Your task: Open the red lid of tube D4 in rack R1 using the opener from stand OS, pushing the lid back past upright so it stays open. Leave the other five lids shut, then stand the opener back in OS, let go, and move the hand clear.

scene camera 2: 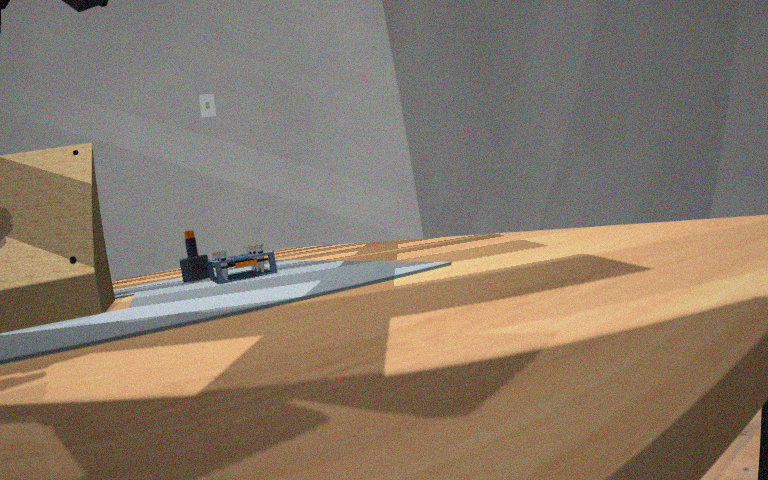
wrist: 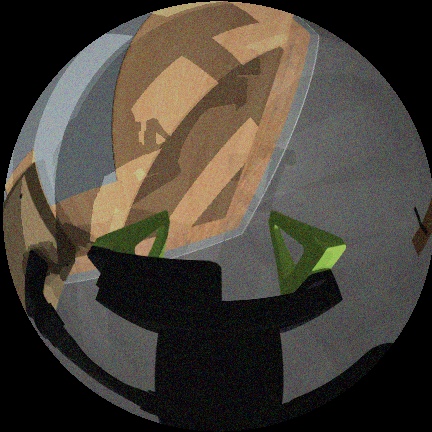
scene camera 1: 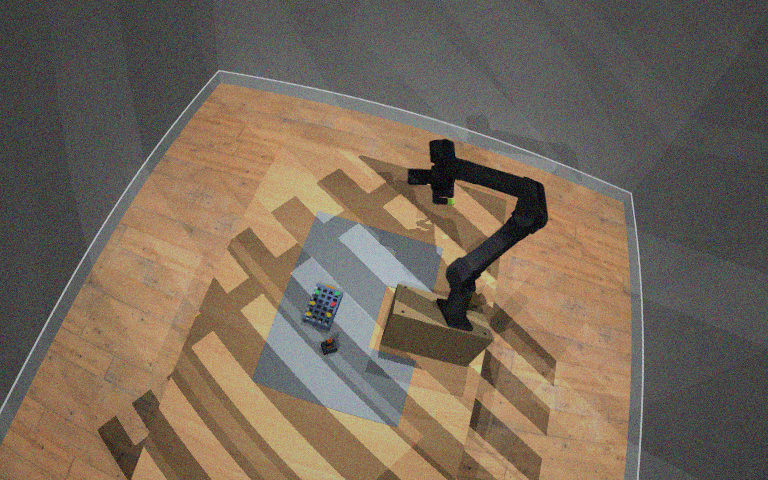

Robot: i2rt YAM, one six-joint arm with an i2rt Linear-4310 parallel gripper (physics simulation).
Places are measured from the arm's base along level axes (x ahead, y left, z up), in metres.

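Where they show: gripper, between the fingertips: (wrist: 218,215); arm's base, origin of its link: (scene camera 1: 453,315).
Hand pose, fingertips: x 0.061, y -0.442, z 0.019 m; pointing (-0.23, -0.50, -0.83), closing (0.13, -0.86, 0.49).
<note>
Each offset is from my fingertips to the top centre of the thing. Level surfaces: height alone.
My gripper (wrist: 218,215) is open with its green fingers wide apart and nothing between them. In scene camera 1 the hand is high near the table's back edge, well away from the rack. The blue rack R1 @(dx +0.306, dy +0.419, dz -0.143 m) (scene camera 1: 322,307) (scene camera 2: 243,270) stands on the grey mat, with green, yellow and red lids on several tubes. The red lid @(dx +0.277, dy +0.418, dz -0.143 m) (scene camera 1: 333,304) is on the rack's right side; whether it is shut is too small to tell. The opener @(dx +0.264, dy +0.551, dz -0.100 m) (scene camera 2: 190,243) stands upright in the dark stand OS (scene camera 1: 329,346) (scene camera 2: 194,268), its orange top up, beside the rack.
The grey-blue mat @(dz -0.185 m) (scene camera 1: 362,254) (scene camera 2: 169,305) lies on the wooden table @(dz -0.188 m) (scene camera 1: 186,169) (scene camera 2: 509,316). The arm stands on a wooden block (scene camera 1: 424,333) (scene camera 2: 50,226) at the mat's right side in scene camera 1. Grey walls surround the table.
</note>
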